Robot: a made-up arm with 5 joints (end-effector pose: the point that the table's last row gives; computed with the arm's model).
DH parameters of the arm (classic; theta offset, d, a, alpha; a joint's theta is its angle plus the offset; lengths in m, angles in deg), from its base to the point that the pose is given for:
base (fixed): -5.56 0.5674 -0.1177 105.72
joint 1: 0 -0.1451 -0.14 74.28
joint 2: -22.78 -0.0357 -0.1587 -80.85
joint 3: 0 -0.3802 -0.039 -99.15
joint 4: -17.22 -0.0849 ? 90
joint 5: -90 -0.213 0.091 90
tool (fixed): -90 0.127 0 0
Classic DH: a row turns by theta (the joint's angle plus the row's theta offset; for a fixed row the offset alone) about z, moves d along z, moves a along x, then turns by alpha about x.
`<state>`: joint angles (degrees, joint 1 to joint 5).
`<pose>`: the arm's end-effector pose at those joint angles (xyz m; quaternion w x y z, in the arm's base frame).
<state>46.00 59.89 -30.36 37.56 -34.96</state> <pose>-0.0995 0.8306 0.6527 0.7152 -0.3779 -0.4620 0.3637</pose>
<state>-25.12 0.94 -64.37 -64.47 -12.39</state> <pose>-0.6518 0.5170 0.7494 0.5215 -0.4134 0.3224 0.6732</pose>
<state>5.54 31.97 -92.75 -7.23 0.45</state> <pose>-0.4511 0.8116 0.7235 0.7435 -0.1157 0.0710 0.6548</pose>
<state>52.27 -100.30 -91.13 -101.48 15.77</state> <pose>-0.3054 -0.2503 0.3514 0.3649 0.9088 0.0685 -0.1902</pose>
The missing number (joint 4, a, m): 0.052
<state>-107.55 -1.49 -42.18 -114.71 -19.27</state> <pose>-0.1653 0.2480 1.0509 0.1684 -0.3712 0.5416 0.7352</pose>
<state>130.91 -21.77 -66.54 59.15 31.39</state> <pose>0.3136 0.3691 -0.0713 0.1421 0.7184 0.5075 -0.4541</pose>
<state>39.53 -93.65 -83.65 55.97 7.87</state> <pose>-0.7023 -0.2506 0.5946 0.1262 -0.1114 -0.0438 -0.9848</pose>
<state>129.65 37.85 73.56 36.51 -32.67</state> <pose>0.2012 0.5956 0.8359 0.2546 0.7376 0.2407 0.5771</pose>
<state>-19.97 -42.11 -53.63 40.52 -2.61</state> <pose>-0.7862 -0.0302 1.0104 0.1366 0.3243 -0.3126 0.8823</pose>
